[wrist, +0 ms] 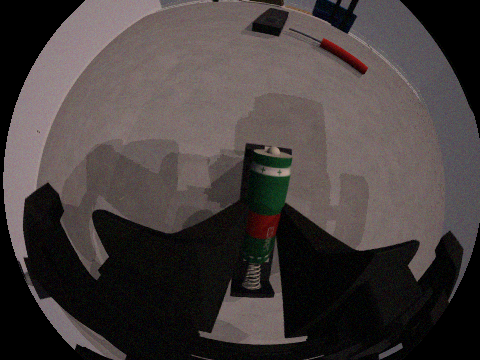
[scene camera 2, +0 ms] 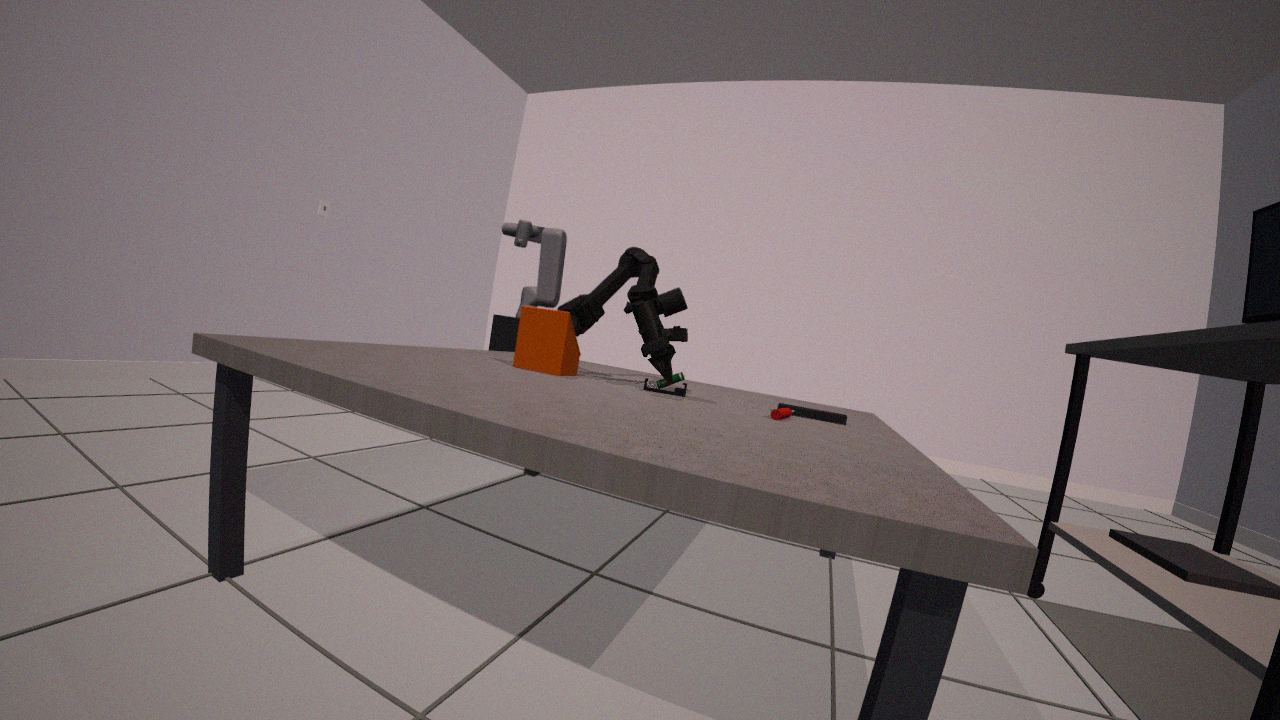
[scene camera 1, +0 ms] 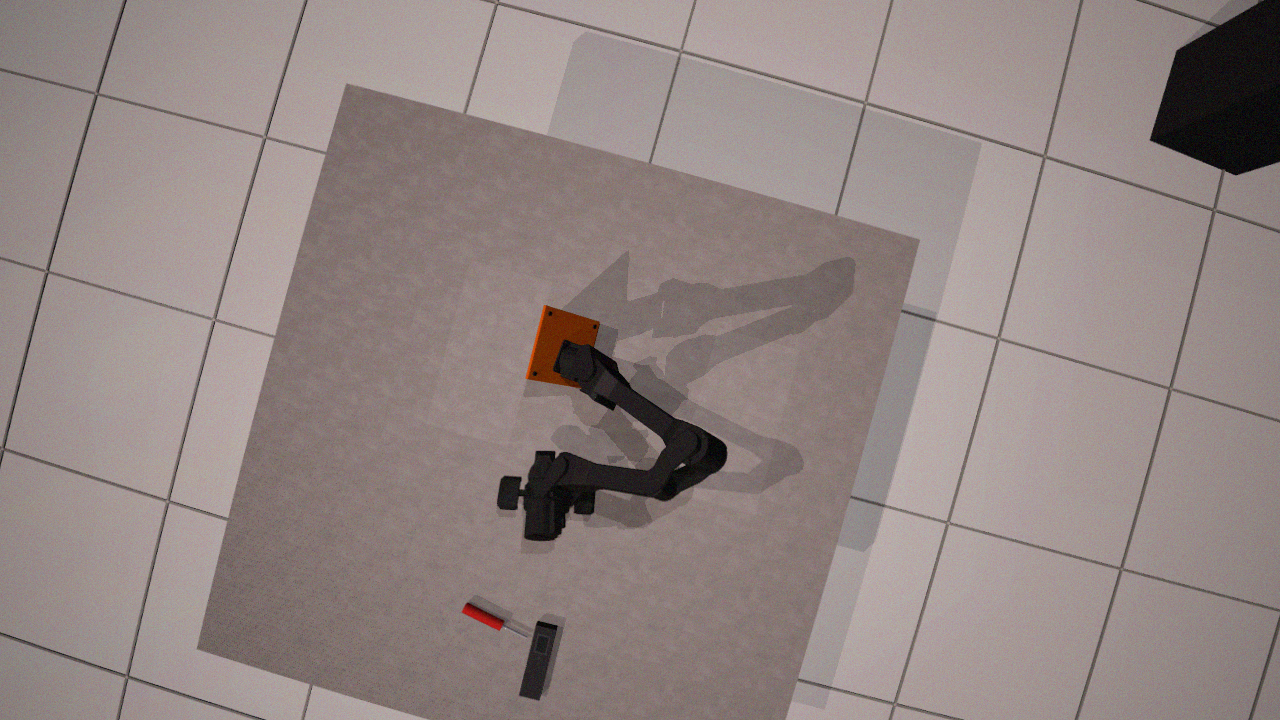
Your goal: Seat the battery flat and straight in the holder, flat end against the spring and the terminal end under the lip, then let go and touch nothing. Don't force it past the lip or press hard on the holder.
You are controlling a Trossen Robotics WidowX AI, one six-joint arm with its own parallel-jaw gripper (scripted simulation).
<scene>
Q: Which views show my gripper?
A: The wrist view, scene camera 2 and scene camera 1: all of them.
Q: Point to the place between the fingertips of my gripper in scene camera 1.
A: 549, 506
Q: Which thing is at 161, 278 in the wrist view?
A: My gripper.
</scene>
